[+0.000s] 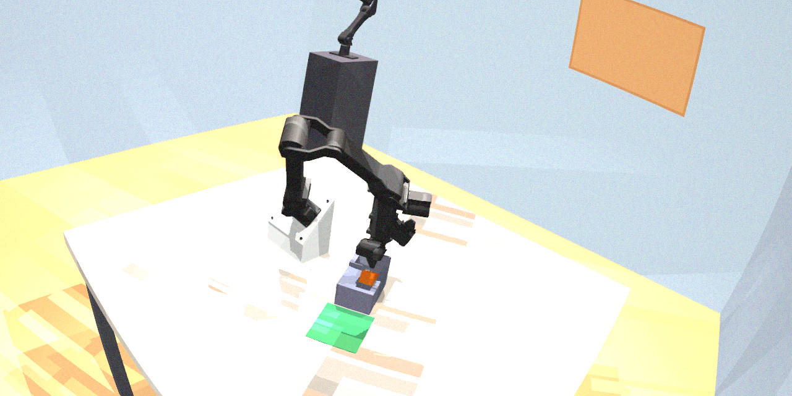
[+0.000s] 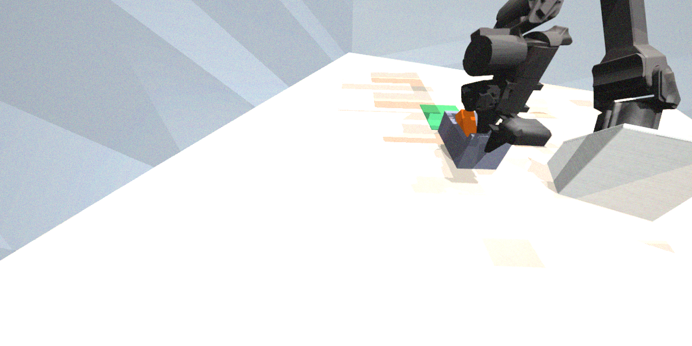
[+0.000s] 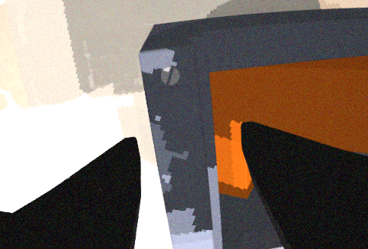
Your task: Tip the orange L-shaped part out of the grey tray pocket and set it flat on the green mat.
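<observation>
Right now the orange L-shaped part is 40 mm to the right of my gripper tip, 20 mm below it and 10 mm ahead of it. Also, from my gripper tip: green mat: 200 mm to the right, 100 mm ahead, 70 mm below.
</observation>
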